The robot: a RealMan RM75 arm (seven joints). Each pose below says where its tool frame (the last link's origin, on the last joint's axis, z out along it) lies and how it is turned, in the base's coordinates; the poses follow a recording.
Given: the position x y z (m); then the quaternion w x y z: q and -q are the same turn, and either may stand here.
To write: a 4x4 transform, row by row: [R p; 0 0 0 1], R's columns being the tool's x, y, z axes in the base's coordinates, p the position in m. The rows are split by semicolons. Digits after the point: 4 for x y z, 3 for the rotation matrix.
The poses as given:
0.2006 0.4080 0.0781 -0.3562 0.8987 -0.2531 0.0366
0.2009 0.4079 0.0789 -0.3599 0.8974 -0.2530 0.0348
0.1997 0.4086 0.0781 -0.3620 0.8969 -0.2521 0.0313
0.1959 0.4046 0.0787 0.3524 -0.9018 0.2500 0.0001
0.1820 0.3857 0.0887 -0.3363 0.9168 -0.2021 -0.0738
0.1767 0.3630 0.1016 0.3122 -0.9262 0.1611 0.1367
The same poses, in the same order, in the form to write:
0.869 -0.429 0.246 0.2006; -0.481 -0.618 0.622 0.4080; -0.115 -0.659 -0.744 0.0781; 0 0 0 1
0.870 -0.429 0.245 0.2009; -0.479 -0.613 0.628 0.4079; -0.120 -0.664 -0.739 0.0789; 0 0 0 1
0.871 -0.430 0.239 0.1997; -0.475 -0.611 0.634 0.4086; -0.126 -0.665 -0.736 0.0781; 0 0 0 1
0.875 -0.451 0.176 0.1959; -0.451 -0.627 0.636 0.4046; -0.176 -0.636 -0.752 0.0787; 0 0 0 1
0.907 -0.420 0.001 0.1820; -0.321 -0.692 0.647 0.3857; -0.271 -0.587 -0.763 0.0887; 0 0 0 1
0.911 -0.384 -0.153 0.1767; -0.213 -0.753 0.622 0.3630; -0.354 -0.534 -0.768 0.1016; 0 0 0 1

